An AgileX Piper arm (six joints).
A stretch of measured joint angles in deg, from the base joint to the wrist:
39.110, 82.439, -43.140, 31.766, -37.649, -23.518
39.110, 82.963, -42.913, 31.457, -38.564, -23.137
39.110, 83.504, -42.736, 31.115, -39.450, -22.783
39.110, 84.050, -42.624, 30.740, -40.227, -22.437
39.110, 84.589, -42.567, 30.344, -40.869, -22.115
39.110, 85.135, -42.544, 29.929, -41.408, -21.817
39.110, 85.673, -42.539, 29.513, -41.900, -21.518
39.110, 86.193, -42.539, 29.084, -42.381, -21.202
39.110, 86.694, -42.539, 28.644, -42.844, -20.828
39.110, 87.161, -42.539, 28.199, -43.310, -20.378
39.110, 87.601, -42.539, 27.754, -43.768, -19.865
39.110, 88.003, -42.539, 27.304, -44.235, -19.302
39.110, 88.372, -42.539, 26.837, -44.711, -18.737
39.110, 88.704, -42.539, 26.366, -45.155, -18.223
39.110, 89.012, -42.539, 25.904, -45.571, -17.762
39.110, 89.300, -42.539, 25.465, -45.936, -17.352
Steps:
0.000, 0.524, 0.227, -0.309, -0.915, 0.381
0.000, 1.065, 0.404, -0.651, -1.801, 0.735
0.000, 1.611, 0.516, -1.026, -2.578, 1.081
0.000, 2.150, 0.573, -1.422, -3.220, 1.403
0.000, 2.696, 0.596, -1.837, -3.759, 1.701
0.000, 3.234, 0.601, -2.253, -4.251, 2.000
0.000, 3.754, 0.601, -2.682, -4.732, 2.316
0.000, 4.255, 0.601, -3.122, -5.195, 2.690
0.000, 4.722, 0.601, -3.567, -5.661, 3.140
0.000, 5.162, 0.601, -4.012, -6.119, 3.653
0.000, 5.564, 0.601, -4.462, -6.586, 4.216
0.000, 5.933, 0.601, -4.929, -7.062, 4.781
0.000, 6.265, 0.601, -5.400, -7.506, 5.295
0.000, 6.573, 0.601, -5.862, -7.922, 5.756
0.000, 6.861, 0.601, -6.301, -8.287, 6.166

